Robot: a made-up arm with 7 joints. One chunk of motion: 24 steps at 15 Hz.
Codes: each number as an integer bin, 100 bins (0 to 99) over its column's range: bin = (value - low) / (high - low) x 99, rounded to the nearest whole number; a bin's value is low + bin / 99 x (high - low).
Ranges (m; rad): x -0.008..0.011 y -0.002..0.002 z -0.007..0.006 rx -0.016..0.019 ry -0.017..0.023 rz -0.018..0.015
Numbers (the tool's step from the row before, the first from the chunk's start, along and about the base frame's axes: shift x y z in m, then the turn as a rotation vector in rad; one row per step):
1: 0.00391 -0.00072 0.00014 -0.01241 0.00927 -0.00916
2: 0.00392 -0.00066 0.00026 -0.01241 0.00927 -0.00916
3: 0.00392 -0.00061 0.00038 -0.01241 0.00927 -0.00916
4: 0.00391 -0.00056 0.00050 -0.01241 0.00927 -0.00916
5: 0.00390 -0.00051 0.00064 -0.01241 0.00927 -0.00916
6: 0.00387 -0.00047 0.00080 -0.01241 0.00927 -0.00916
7: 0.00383 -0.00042 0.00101 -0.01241 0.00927 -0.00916
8: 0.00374 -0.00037 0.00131 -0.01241 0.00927 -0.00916
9: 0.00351 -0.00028 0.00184 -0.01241 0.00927 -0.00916
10: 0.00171 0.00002 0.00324 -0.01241 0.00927 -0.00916
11: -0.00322 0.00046 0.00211 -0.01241 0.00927 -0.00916
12: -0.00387 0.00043 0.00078 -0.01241 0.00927 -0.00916
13: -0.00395 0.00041 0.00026 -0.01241 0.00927 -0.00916
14: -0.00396 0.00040 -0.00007 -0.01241 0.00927 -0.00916
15: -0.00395 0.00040 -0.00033 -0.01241 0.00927 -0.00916
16: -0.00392 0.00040 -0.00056 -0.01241 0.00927 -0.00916
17: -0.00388 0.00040 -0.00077 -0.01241 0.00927 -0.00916
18: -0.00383 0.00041 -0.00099 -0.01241 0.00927 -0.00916
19: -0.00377 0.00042 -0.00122 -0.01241 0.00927 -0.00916
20: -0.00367 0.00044 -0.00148 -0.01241 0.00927 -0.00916
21: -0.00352 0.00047 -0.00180 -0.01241 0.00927 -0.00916
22: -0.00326 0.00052 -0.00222 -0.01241 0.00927 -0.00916
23: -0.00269 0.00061 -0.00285 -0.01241 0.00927 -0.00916
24: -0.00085 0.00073 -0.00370 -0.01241 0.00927 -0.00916
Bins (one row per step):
1: 62 32 54 10 65 27
2: 62 33 55 10 65 27
3: 62 34 56 10 65 27
4: 62 36 57 10 65 27
5: 62 37 58 10 65 27
6: 62 38 59 10 65 27
7: 62 39 61 10 65 27
8: 61 40 63 10 65 27
9: 60 43 67 10 65 27
10: 51 50 78 10 65 27
11: 25 61 69 10 65 27
12: 22 60 59 10 65 27
13: 21 60 55 10 65 27
14: 21 59 53 10 65 27
15: 21 59 51 10 65 27
16: 21 59 49 10 65 27
17: 21 59 47 10 65 27
18: 22 60 46 10 65 27
19: 22 60 44 10 65 27
20: 23 60 42 10 65 27
21: 23 61 40 10 65 27
22: 25 62 36 10 65 27
23: 28 65 32 10 65 27
24: 37 68 25 10 65 27

